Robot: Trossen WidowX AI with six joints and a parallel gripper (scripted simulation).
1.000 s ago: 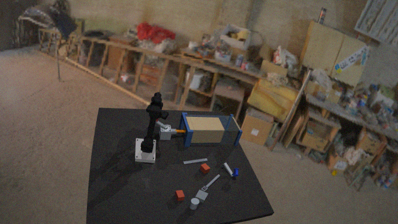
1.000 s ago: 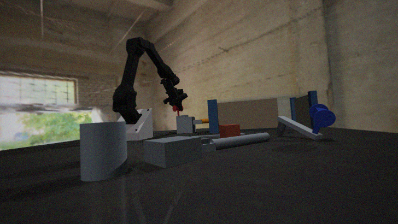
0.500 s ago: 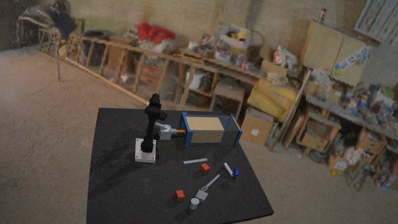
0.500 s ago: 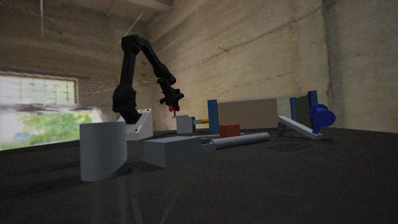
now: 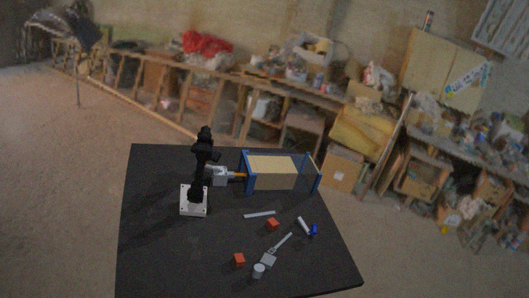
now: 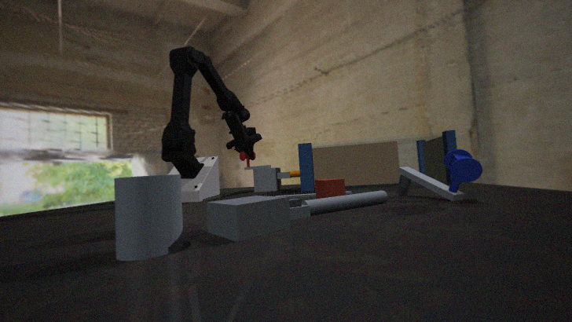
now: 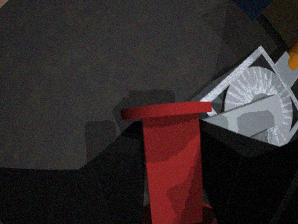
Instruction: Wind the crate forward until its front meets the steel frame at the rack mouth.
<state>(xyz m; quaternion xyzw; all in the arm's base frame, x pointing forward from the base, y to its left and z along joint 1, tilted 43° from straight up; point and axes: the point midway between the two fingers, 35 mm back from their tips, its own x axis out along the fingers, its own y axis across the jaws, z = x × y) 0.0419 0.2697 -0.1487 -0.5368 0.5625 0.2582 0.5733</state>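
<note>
My gripper tip is now 100 mm above the grey winch, 80 mm short of it and 50 mm to the left of it. The rest, counted from my gripper tip: red knob (20 mm to the right, 10 mm behind); grey bar (330 mm ahead, 310 mm to the right, 130 mm below); clear-panelled cubby (490 mm ahead, 20 mm to the left, 20 mm below).
</note>
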